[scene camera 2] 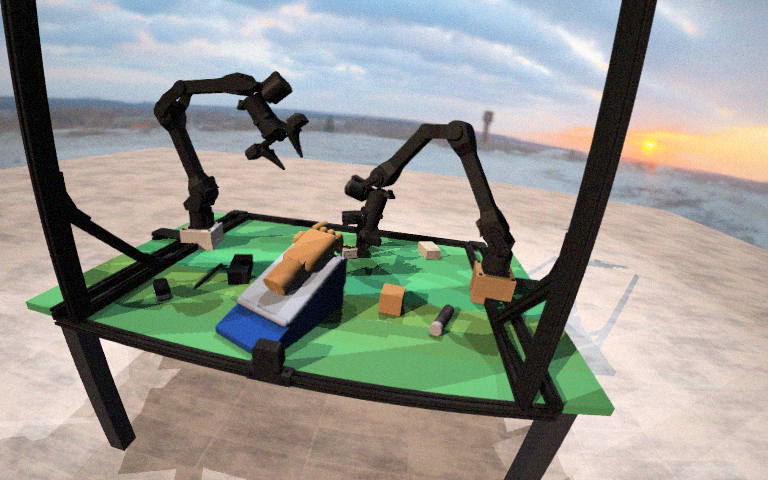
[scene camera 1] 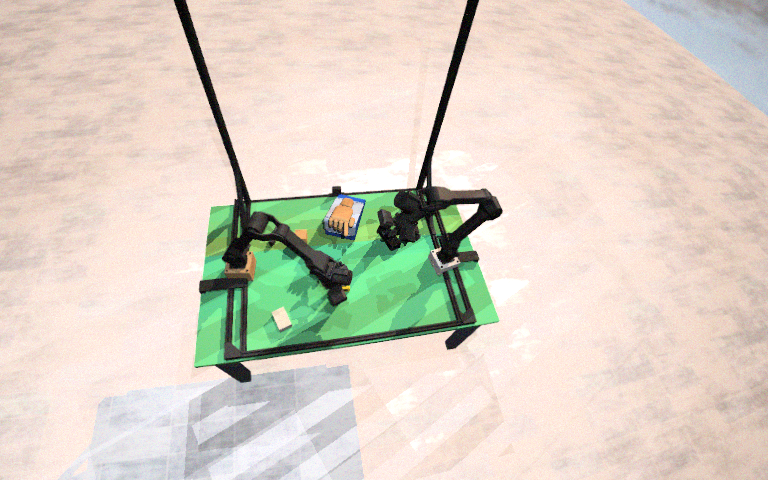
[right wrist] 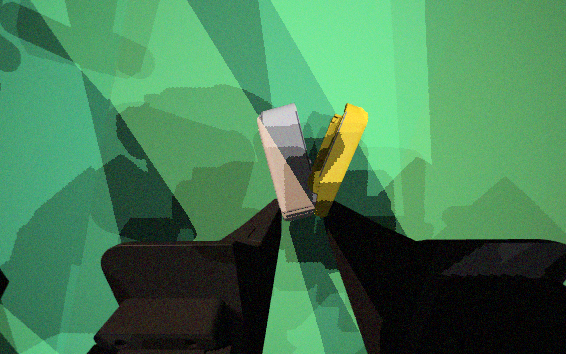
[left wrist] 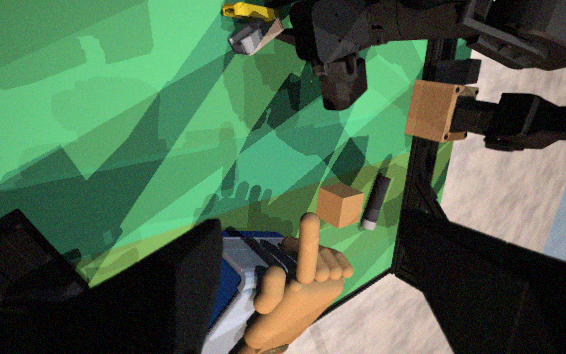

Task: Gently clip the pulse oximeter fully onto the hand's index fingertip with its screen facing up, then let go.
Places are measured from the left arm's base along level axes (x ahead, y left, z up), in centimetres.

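Where they show: left gripper, fingertip midpoint: [scene camera 2: 293, 163] [scene camera 1: 382, 234] [left wrist: 311, 227]; right gripper, fingertip midpoint: [scene camera 2: 357, 254] [scene camera 1: 336, 288] [right wrist: 302, 205] [left wrist: 269, 20]; left arm's base at its link origin: [scene camera 2: 201, 226] [scene camera 1: 445, 256]; right arm's base at its link origin: [scene camera 2: 494, 270] [scene camera 1: 238, 261] [left wrist: 461, 114].
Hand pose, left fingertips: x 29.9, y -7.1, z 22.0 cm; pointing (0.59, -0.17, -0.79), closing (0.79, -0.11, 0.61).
Each offset is from my left fingertips to the top centre of the thing. "*": to the spot under its first point.
The pulse oximeter @[dx +16.7, dy +2.9, dz -24.6 cm] [left wrist: 255, 37] [right wrist: 287, 160] has a white-grey half and a yellow half, spread in a V. In the right wrist view my right gripper [right wrist: 302, 205] [scene camera 2: 362, 253] is shut on its narrow rear end, low over the table. The screen cannot be made out. The tan hand [scene camera 1: 342, 216] [scene camera 2: 310, 249] [left wrist: 295, 315] rests on a sloped blue and grey support @[* dx -3.3, dy -39.1, dz -25.3 cm] [scene camera 2: 243, 330]; its index finger [left wrist: 308, 245] points out straight, with nothing on the tip. My left gripper [scene camera 2: 292, 162] is open and empty, high above the table.
An orange cube @[dx +26.5, dy -25.3, dz -22.9 cm] [scene camera 2: 390, 300] [left wrist: 340, 205] and a dark cylinder with a pale end @[dx +37.2, dy -31.3, dz -25.1 cm] [scene camera 2: 441, 320] [left wrist: 376, 202] lie beside the support. A cream block @[dx +43.7, dy +8.8, dz -24.9 cm] [scene camera 1: 281, 318] [scene camera 2: 428, 250] and black blocks @[dx -11.6, dy -12.1, dz -24.3 cm] [scene camera 2: 240, 268] @[dx -26.7, dy -24.9, dz -24.6 cm] [scene camera 2: 161, 289] with a thin dark stick @[dx -19.6, dy -14.8, dz -26.9 cm] [scene camera 2: 209, 275] lie farther off.
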